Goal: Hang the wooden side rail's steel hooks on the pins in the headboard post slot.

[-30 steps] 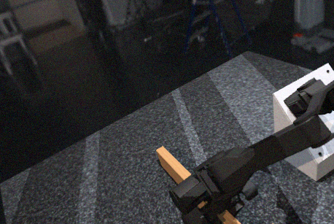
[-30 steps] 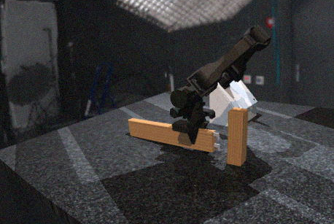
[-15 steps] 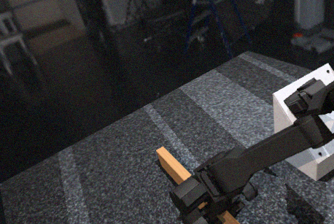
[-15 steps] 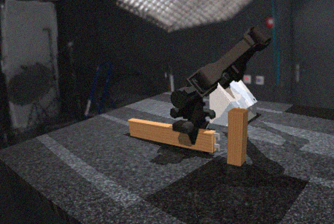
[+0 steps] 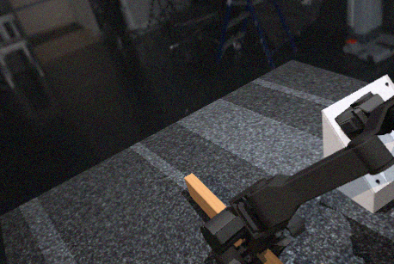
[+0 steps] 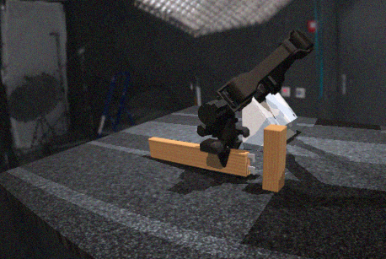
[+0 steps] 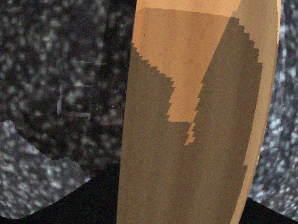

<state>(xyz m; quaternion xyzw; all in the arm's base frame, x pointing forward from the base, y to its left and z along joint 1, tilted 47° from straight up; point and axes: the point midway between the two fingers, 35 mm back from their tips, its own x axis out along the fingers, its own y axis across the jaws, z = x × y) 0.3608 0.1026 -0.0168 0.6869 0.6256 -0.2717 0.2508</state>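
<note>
Now: the wooden headboard post 16 cm to the left of my gripper tip and 4 cm above it.
</note>
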